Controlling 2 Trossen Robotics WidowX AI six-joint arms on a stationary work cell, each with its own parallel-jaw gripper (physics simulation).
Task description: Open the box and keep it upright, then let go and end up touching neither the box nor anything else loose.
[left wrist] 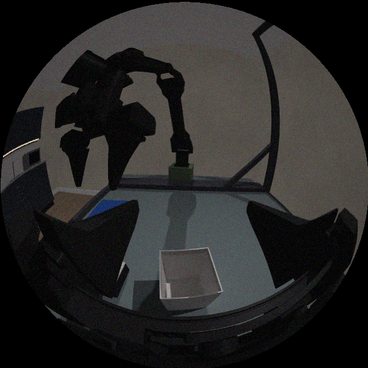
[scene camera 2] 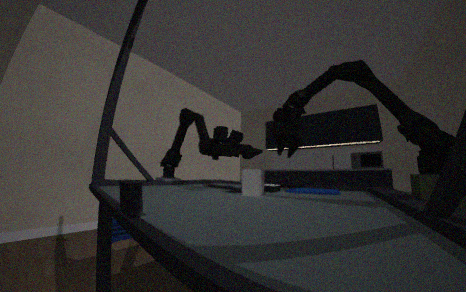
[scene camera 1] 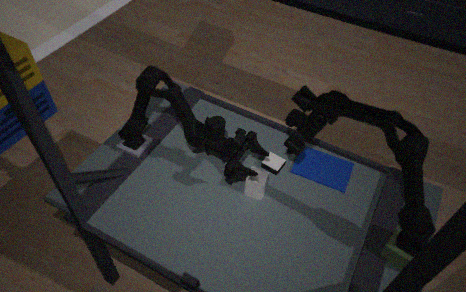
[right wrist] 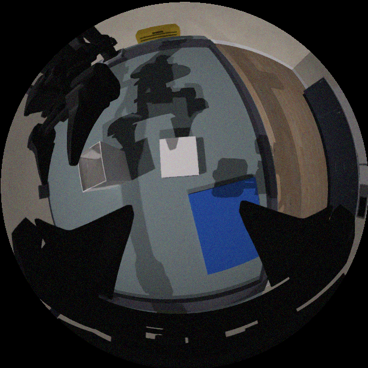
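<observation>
A white box stands upright on the table, its top open. Its white square lid lies apart from it on the table, between the box and a blue mat. My left gripper is open and empty; in scene camera 2 its fingers are above the box's rim, with a gap. My right gripper is open and empty, high above the table near the lid and mat, touching neither.
The blue mat lies to the right of the lid in scene camera 1. Dark frame posts rise at the table's edge. A green block is by the right arm's base.
</observation>
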